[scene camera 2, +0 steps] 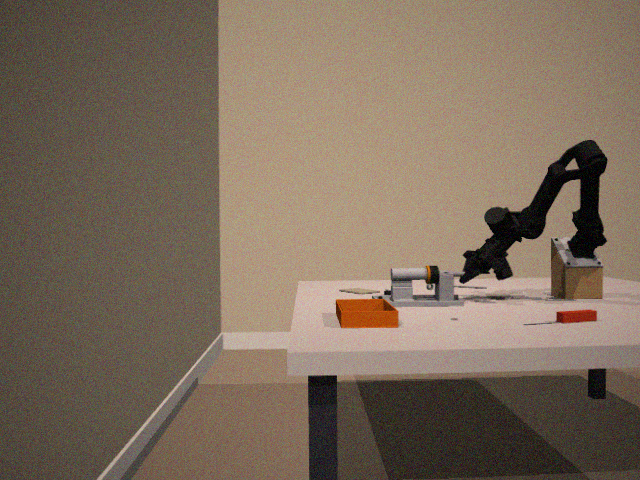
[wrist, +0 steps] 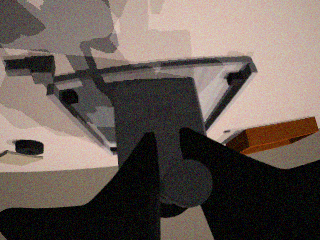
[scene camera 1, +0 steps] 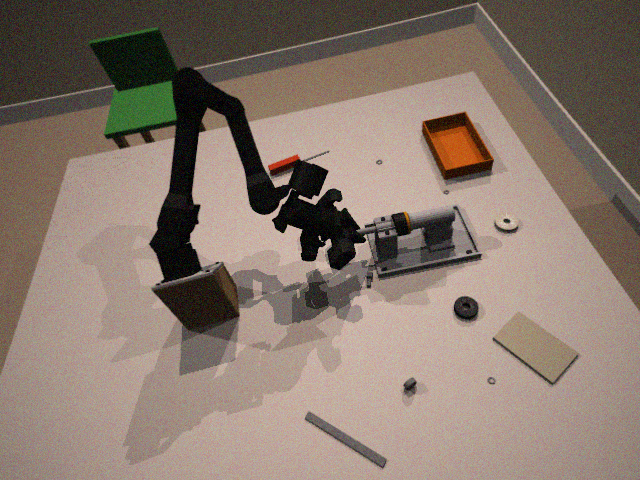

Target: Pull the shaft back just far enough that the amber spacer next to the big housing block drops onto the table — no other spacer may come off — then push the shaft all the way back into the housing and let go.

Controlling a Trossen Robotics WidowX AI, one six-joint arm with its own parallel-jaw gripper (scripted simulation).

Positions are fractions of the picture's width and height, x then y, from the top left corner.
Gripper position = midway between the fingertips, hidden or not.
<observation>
In view: my gripper (scene camera 1: 0.57, 0.50), a beige plate (scene camera 1: 0.86, 0.74), a housing block (scene camera 1: 0.69, 0.49) and an orange tray (scene camera 1: 0.72, 0.31).
My gripper shows as well in scene camera 2 (scene camera 2: 0.72, 0.59) and in the wrist view (wrist: 0.52, 0.58). The housing block is seen too in scene camera 2 (scene camera 2: 0.63, 0.62) and in the wrist view (wrist: 0.36, 0.44). The orange tray is seen too in scene camera 2 (scene camera 2: 0.55, 0.65) and in the wrist view (wrist: 0.79, 0.59).
</observation>
